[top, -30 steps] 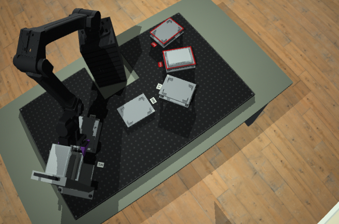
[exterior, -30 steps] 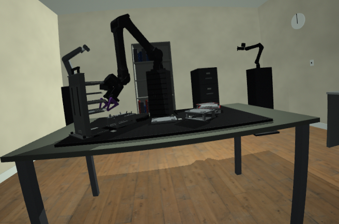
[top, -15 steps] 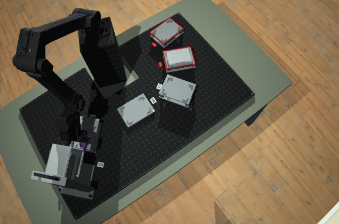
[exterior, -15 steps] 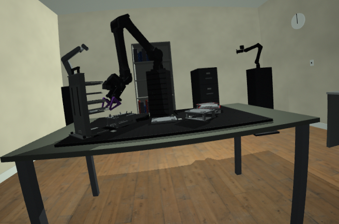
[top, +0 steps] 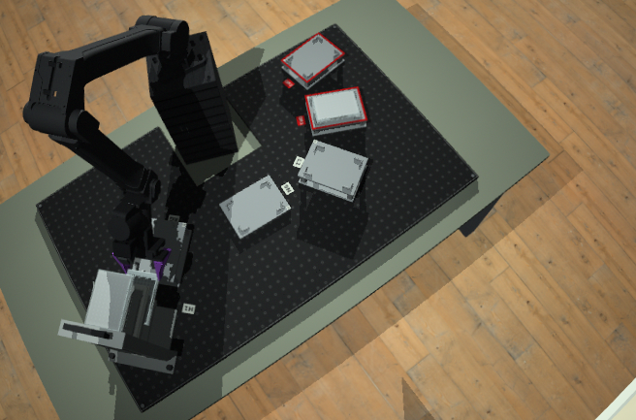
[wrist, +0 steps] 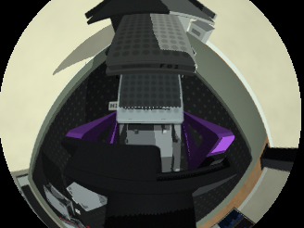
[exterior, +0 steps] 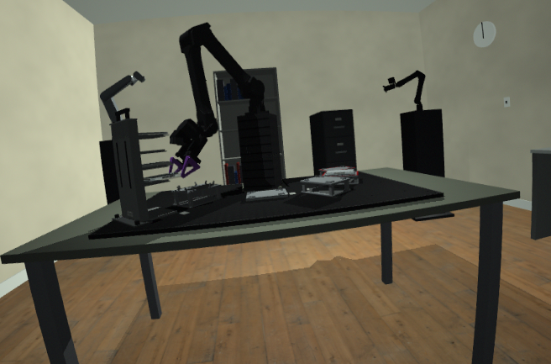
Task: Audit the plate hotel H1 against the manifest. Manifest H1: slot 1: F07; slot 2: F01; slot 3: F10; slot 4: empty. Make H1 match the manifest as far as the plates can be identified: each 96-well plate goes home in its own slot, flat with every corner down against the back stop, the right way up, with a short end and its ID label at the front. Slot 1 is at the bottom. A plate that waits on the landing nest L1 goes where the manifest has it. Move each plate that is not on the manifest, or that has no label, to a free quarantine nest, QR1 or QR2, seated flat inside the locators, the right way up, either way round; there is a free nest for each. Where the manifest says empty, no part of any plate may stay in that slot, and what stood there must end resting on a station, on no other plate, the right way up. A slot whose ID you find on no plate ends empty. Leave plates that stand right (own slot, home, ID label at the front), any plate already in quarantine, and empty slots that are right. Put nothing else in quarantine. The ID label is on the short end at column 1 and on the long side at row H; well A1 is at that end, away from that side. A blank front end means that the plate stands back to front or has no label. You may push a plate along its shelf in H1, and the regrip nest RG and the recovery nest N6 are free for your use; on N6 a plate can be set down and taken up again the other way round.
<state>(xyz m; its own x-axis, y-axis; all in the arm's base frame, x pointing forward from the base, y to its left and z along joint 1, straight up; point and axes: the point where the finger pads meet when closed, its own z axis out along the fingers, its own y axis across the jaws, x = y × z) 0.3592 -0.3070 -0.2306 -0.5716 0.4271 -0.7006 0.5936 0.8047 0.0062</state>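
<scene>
Now: hand 7 cm past the regrip nest RG, 5 cm to the right of it and 7 cm above it. Round my hand: plate hotel H1: 14 cm ahead, 11 cm to the right, 4 cm above; then recovery nest N6: 8 cm behind, 33 cm to the left, 12 cm below; then grey 96-well plate: 8 cm ahead, 6 cm to the right, 16 cm above.
</scene>
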